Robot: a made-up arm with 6 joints. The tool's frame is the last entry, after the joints. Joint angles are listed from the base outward. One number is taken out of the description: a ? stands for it. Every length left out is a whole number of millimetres.
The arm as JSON. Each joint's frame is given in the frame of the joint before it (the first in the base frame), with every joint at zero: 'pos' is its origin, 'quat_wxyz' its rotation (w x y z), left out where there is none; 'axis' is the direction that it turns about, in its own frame. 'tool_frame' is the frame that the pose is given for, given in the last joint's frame.
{
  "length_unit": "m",
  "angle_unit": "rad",
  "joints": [
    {
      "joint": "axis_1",
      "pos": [
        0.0,
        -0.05,
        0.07
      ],
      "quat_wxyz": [
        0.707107,
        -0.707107,
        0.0,
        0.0
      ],
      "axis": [
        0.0,
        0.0,
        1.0
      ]
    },
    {
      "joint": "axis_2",
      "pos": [
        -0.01,
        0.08,
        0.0
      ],
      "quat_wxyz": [
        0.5,
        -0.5,
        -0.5,
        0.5
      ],
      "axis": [
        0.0,
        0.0,
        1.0
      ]
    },
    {
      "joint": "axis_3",
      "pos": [
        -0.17,
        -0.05,
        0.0
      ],
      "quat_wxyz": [
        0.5,
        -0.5,
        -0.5,
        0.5
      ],
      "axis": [
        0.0,
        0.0,
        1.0
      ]
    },
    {
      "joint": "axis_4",
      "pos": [
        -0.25,
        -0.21,
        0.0
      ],
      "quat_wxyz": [
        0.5,
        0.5,
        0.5,
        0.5
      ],
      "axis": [
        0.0,
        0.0,
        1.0
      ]
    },
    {
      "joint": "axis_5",
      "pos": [
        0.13,
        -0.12,
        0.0
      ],
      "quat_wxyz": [
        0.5,
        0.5,
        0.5,
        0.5
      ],
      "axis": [
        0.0,
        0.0,
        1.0
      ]
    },
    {
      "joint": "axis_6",
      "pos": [
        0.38,
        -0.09,
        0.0
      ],
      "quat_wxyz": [
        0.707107,
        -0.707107,
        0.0,
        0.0
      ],
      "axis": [
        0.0,
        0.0,
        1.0
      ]
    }
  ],
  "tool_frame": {
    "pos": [
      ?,
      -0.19,
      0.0
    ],
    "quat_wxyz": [
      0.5,
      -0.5,
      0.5,
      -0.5
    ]
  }
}
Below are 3 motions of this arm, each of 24 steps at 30 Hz.
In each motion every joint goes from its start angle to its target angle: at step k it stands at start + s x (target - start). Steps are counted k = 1, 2, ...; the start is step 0. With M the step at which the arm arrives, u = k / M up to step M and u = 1 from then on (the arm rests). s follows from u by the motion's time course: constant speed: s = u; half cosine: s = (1 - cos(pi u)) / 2; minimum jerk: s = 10 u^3 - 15 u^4 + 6 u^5.
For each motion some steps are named. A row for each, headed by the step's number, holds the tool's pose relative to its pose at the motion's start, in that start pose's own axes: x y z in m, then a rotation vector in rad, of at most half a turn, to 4 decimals.
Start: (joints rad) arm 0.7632 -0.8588 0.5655 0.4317 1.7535 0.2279
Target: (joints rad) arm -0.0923 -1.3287 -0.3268 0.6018 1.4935 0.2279
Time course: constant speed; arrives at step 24
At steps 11, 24:
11: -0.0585 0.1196 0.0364 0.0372 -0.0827 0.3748
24: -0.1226 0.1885 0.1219 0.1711 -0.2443 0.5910

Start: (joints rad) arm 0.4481 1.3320 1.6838 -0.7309 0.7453 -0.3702
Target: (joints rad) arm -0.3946 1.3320 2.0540 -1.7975 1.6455 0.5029
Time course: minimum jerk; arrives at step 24
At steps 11, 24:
11: 0.0413 -0.2597 0.0127 0.5624 -0.2206 -0.3876
24: -0.1909 -0.5079 -0.2490 1.1199 -0.5472 -1.3174

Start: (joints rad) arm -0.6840 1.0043 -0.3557 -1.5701 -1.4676 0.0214
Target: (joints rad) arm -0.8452 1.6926 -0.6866 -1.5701 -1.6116 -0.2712
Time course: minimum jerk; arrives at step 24
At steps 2, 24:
2: 0.0025 -0.0014 0.0002 0.0016 0.0044 -0.0020
24: 0.3869 -0.3556 -0.1081 0.3925 0.8540 -0.3536

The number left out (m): -0.08
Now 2 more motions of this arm.
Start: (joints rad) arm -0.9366 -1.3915 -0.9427 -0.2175 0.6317 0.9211
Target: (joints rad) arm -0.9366 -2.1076 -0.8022 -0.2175 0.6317 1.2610
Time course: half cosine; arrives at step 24
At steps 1, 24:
1: 0.0011 -0.0005 -0.0003 0.0004 0.0011 -0.0017
24: 0.1961 -0.1779 -0.1279 0.0711 0.2448 -0.4320

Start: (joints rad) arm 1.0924 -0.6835 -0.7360 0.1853 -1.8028 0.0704
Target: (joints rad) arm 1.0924 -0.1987 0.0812 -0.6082 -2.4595 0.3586
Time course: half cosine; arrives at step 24
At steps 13, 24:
13: -0.3713 0.3453 -0.0669 -0.6057 -0.7003 0.1917
24: -0.5589 0.5513 -0.4218 -1.2242 -1.1894 0.3979

